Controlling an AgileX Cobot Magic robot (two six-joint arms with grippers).
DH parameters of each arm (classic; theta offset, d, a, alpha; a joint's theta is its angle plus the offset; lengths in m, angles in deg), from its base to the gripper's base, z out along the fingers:
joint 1: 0 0.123 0 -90
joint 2: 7.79 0 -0.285 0
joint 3: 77.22 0 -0.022 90
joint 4: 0 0.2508 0 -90
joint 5: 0 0 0.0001 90
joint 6: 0 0.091 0 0
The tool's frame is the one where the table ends.
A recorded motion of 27 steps. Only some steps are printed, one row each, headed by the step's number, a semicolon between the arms.
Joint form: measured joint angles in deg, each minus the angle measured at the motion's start. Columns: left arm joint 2, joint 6, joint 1, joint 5, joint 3, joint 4; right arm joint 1, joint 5, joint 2, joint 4, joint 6, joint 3.
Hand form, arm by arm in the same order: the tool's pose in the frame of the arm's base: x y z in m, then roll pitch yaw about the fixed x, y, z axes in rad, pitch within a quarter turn. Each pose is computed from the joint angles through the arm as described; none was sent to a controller.
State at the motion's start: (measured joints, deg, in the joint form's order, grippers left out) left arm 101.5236 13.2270 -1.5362 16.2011 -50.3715 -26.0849; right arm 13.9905 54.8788 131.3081 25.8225 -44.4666 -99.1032
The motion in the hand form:
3: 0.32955 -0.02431 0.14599 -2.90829 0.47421 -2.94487; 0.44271 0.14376 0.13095 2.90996 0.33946 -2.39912
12: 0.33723 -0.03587 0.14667 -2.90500 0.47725 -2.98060; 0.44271 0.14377 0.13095 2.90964 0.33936 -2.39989
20: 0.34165 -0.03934 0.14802 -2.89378 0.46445 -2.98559; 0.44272 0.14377 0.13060 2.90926 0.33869 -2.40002
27: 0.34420 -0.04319 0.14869 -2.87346 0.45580 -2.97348; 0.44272 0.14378 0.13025 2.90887 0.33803 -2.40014
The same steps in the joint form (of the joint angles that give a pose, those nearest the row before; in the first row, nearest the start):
3: 0.58 -0.19 -0.78 -0.30 -0.42 0.02; 0.00 0.00 0.00 0.02 0.06 0.00
12: 1.88 -0.21 -2.61 0.39 -2.56 0.18; 0.00 0.00 0.00 0.03 0.09 0.00
20: 2.57 -0.25 -2.93 1.99 -4.10 -0.13; 0.00 0.00 0.04 0.03 0.10 0.00
27: 3.00 -0.12 -3.35 2.73 -4.94 -1.47; 0.00 0.00 0.09 0.03 0.10 0.00

